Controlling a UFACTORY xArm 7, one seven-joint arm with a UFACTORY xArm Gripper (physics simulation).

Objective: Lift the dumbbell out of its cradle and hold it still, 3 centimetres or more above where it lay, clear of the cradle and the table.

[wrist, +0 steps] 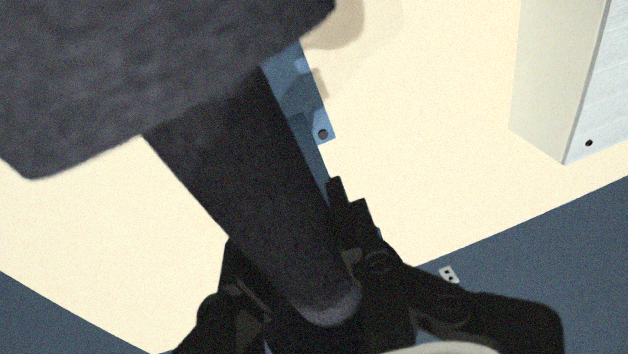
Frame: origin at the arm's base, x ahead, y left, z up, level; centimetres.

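Seen in the pictures: gripper, between the fingertips: (297, 213).
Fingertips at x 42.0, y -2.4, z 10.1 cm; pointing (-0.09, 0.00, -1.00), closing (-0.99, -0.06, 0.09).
A point is followed by its place in that frame.
The dark grey dumbbell (240, 165) {x 42.2, y -8.0, z 13.8 cm} fills much of the wrist view. One large weight covers the upper left, and its handle slants down to the lower middle, where the other end is dark and mostly hidden behind the fingers. My gripper (297, 213) {x 42.0, y -2.4, z 10.0 cm} is shut on the handle, with one black finger against each side. The blue cradle (320, 120) {x 38.1, y 3.6, z -9.7 cm} shows in part behind the handle to its right, with a round hole near one corner. The dumbbell hides the rest of the cradle, so a gap between the two cannot be made out.
The cream table top (425, 125) {x 24.6, y 9.8, z -10.5 cm} lies below. A pale box-like block (550, 75) {x 11.4, y 5.0, z -5.0 cm} with a brushed metal side stands at the upper right. The table's edges run across the lower left and lower right, with blue-grey floor (560, 250) beyond. A small white plate (448, 274) shows at the lower right.
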